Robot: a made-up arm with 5 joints. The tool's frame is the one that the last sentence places. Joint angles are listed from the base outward.
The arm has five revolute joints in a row. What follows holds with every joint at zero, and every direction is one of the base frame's.
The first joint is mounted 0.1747 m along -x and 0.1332 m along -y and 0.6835 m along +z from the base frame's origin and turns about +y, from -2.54 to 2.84 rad.
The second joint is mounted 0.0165 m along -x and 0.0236 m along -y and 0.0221 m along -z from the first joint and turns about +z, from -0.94 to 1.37 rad.
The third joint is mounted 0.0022 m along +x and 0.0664 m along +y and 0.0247 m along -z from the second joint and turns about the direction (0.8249, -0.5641, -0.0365), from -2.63 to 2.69 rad.
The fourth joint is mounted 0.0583 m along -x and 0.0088 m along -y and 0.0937 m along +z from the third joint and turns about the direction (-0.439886, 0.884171, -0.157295), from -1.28 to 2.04 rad.
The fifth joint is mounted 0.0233 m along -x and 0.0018 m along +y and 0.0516 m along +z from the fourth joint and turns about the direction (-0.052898, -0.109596, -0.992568), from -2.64 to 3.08 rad.
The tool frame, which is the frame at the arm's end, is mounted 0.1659 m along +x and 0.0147 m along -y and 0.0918 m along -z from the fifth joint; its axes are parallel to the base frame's.
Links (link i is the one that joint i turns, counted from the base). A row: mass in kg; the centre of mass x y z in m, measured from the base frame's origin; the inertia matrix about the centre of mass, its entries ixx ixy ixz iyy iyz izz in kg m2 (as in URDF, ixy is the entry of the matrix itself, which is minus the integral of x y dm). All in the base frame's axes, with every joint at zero. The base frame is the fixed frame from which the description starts. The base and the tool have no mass.
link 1: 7.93; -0.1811 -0.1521 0.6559; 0.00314 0 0 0.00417 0 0.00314
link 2: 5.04; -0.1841 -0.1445 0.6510; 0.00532 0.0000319 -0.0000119 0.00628 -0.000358 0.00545
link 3: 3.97; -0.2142 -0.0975 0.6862; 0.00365 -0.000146 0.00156 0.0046 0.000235 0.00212
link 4: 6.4; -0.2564 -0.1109 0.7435; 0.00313 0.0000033 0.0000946 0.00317 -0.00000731 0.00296
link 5: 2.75; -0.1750 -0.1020 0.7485; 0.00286 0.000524 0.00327 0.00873 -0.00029 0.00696
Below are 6 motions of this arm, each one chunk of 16 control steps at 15 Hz.
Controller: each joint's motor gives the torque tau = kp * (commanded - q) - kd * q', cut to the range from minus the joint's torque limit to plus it. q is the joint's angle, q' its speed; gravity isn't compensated. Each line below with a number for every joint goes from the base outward.
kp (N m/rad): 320 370 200 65 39
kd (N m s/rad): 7.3 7 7.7 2.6 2.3
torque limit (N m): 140 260 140 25 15
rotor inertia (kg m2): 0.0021 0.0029 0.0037 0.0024 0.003
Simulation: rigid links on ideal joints. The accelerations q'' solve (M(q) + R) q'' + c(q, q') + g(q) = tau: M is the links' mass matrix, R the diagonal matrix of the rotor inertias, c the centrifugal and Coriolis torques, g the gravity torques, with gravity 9.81 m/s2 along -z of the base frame. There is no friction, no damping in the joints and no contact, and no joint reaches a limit. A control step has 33 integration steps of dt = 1/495 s. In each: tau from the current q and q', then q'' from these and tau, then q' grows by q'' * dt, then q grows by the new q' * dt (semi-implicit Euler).
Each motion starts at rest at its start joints. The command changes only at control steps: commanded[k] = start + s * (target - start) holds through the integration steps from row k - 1 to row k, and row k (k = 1, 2, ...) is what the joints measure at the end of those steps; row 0 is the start. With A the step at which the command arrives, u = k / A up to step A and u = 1 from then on. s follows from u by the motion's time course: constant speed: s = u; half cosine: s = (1 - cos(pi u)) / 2; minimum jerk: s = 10 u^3 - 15 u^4 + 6 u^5; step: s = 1 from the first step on.
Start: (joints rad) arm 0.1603 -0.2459 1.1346 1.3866 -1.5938
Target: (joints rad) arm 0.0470 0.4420 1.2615 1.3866 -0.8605
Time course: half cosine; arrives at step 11
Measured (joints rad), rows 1 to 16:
1: 0.1151 -0.2326 1.1787 1.3922 -1.5552
2: 0.1045 -0.1879 1.2003 1.3919 -1.5102
3: 0.0993 -0.1208 1.2061 1.3938 -1.4550
4: 0.0834 -0.0361 1.2211 1.3955 -1.3777
5: 0.0664 0.0594 1.2387 1.3974 -1.2844
6: 0.0500 0.1578 1.2559 1.3995 -1.1833
7: 0.0344 0.2512 1.2727 1.4015 -1.0820
8: 0.0214 0.3320 1.2875 1.4029 -0.9891
9: 0.0119 0.3939 1.2993 1.4038 -0.9123
10: 0.0065 0.4319 1.3071 1.4041 -0.8580
11: 0.0056 0.4430 1.3103 1.4039 -0.8305
12: 0.0065 0.4418 1.3104 1.4037 -0.8228
13: 0.0067 0.4420 1.3102 1.4037 -0.8215
14: 0.0067 0.4420 1.3103 1.4037 -0.8212
15: 0.0067 0.4420 1.3103 1.4037 -0.8211
16: 0.0067 0.4420 1.3103 1.4037 -0.8211

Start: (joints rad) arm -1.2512 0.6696 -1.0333 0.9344 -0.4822
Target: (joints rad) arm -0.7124 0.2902 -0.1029 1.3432 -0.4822
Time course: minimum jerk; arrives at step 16
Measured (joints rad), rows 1 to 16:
1: -1.2586 0.7110 -1.0447 0.9341 -0.5252
2: -1.2497 0.7002 -1.0357 0.9380 -0.5470
3: -1.2295 0.6828 -1.0084 0.9506 -0.5474
4: -1.2001 0.6624 -0.9590 0.9720 -0.5479
5: -1.1582 0.6302 -0.8894 1.0025 -0.5473
6: -1.1074 0.5919 -0.8015 1.0415 -0.5461
7: -1.0499 0.5484 -0.6996 1.0868 -0.5442
8: -0.9892 0.5025 -0.5897 1.1361 -0.5415
9: -0.9292 0.4570 -0.4783 1.1862 -0.5382
10: -0.8735 0.4144 -0.3721 1.2339 -0.5345
11: -0.8251 0.3770 -0.2775 1.2763 -0.5306
12: -0.7863 0.3467 -0.1997 1.3110 -0.5268
13: -0.7588 0.3247 -0.1422 1.3366 -0.5235
14: -0.7424 0.3112 -0.1060 1.3527 -0.5209
15: -0.7358 0.3053 -0.0888 1.3605 -0.5192
16: -0.7349 0.3040 -0.0842 1.3627 -0.5183

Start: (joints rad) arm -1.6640 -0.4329 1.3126 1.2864 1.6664
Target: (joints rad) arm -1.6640 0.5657 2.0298 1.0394 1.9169
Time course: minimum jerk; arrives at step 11
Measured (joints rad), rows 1 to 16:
1: -1.6286 -0.4159 1.3129 1.2606 1.7033
2: -1.6203 -0.3755 1.3228 1.2586 1.7370
3: -1.6236 -0.2871 1.3790 1.2385 1.7555
4: -1.6252 -0.1577 1.4664 1.2070 1.7786
5: -1.6234 -0.0012 1.5722 1.1711 1.8128
6: -1.6211 0.1629 1.6899 1.1312 1.8521
7: -1.6184 0.3146 1.8082 1.0898 1.8891
8: -1.6139 0.4365 1.9108 1.0529 1.9203
9: -1.6075 0.5169 1.9832 1.0264 1.9449
10: -1.6016 0.5536 2.0202 1.0132 1.9618
11: -1.5983 0.5598 2.0293 1.0110 1.9709
12: -1.5970 0.5603 2.0284 1.0131 1.9754
13: -1.5973 0.5605 2.0275 1.0144 1.9768
14: -1.5977 0.5604 2.0279 1.0142 1.9767
15: -1.5977 0.5603 2.0282 1.0139 1.9765
16: -1.5976 0.5604 2.0281 1.0140 1.9766

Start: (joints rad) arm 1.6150 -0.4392 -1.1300 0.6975 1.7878
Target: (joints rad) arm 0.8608 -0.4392 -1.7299 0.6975 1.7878
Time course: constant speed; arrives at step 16
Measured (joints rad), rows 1 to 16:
1: 1.5683 -0.4841 -1.1906 0.7192 1.7893
2: 1.5332 -0.4906 -1.2544 0.7474 1.7828
3: 1.4804 -0.4824 -1.2891 0.7435 1.7890
4: 1.4287 -0.4817 -1.3176 0.7341 1.7894
5: 1.3833 -0.4834 -1.3563 0.7351 1.7876
6: 1.3380 -0.4842 -1.3976 0.7388 1.7874
7: 1.2909 -0.4839 -1.4360 0.7394 1.7877
8: 1.2435 -0.4834 -1.4732 0.7387 1.7879
9: 1.1968 -0.4832 -1.5112 0.7389 1.7879
10: 1.1503 -0.4829 -1.5497 0.7396 1.7881
11: 1.1036 -0.4824 -1.5880 0.7400 1.7883
12: 1.0570 -0.4817 -1.6261 0.7403 1.7886
13: 1.0104 -0.4810 -1.6642 0.7406 1.7890
14: 0.9639 -0.4801 -1.7024 0.7409 1.7894
15: 0.9175 -0.4791 -1.7406 0.7412 1.7899
16: 0.8710 -0.4780 -1.7788 0.7414 1.7904

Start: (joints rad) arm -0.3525 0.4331 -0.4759 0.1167 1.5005
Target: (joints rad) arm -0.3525 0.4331 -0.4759 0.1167 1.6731
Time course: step
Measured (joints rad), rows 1 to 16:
1: -0.3898 0.4406 -0.4717 0.0997 1.6103
2: -0.3935 0.4426 -0.4596 0.0855 1.6696
3: -0.3893 0.4410 -0.4615 0.0861 1.6774
4: -0.3891 0.4405 -0.4646 0.0885 1.6777
5: -0.3893 0.4408 -0.4645 0.0883 1.6779
6: -0.3894 0.4409 -0.4639 0.0878 1.6781
7: -0.3894 0.4409 -0.4639 0.0877 1.6782
8: -0.3893 0.4408 -0.4640 0.0878 1.6781
9: -0.3893 0.4408 -0.4640 0.0879 1.6781
10: -0.3893 0.4409 -0.4640 0.0878 1.6781
11: -0.3893 0.4409 -0.4640 0.0878 1.6781
12: -0.3893 0.4409 -0.4640 0.0878 1.6781
13: -0.3893 0.4409 -0.4640 0.0878 1.6781
14: -0.3893 0.4409 -0.4640 0.0878 1.6781
15: -0.3893 0.4409 -0.4640 0.0878 1.6781
16: -0.3893 0.4409 -0.4640 0.0878 1.6781

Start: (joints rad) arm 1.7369 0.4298 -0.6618 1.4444 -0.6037
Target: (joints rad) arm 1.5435 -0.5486 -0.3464 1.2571 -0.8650
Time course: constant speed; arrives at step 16
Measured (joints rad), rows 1 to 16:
1: 1.7323 0.3227 -0.6561 1.4208 -0.5814
2: 1.7185 0.2653 -0.6429 1.4082 -0.5846
3: 1.7052 0.2054 -0.6232 1.3947 -0.6009
4: 1.6931 0.1432 -0.6072 1.3819 -0.6203
5: 1.6805 0.0820 -0.5903 1.3692 -0.6403
6: 1.6680 0.0208 -0.5734 1.3566 -0.6606
7: 1.6555 -0.0403 -0.5564 1.3441 -0.6810
8: 1.6431 -0.1013 -0.5394 1.3318 -0.7016
9: 1.6307 -0.1622 -0.5222 1.3196 -0.7223
10: 1.6184 -0.2230 -0.5050 1.3075 -0.7430
11: 1.6061 -0.2837 -0.4875 1.2956 -0.7637
12: 1.5939 -0.3443 -0.4700 1.2839 -0.7844
13: 1.5817 -0.4048 -0.4523 1.2723 -0.8050
14: 1.5695 -0.4653 -0.4344 1.2608 -0.8255
15: 1.5574 -0.5256 -0.4164 1.2494 -0.8459
16: 1.5454 -0.5859 -0.3982 1.2382 -0.8662

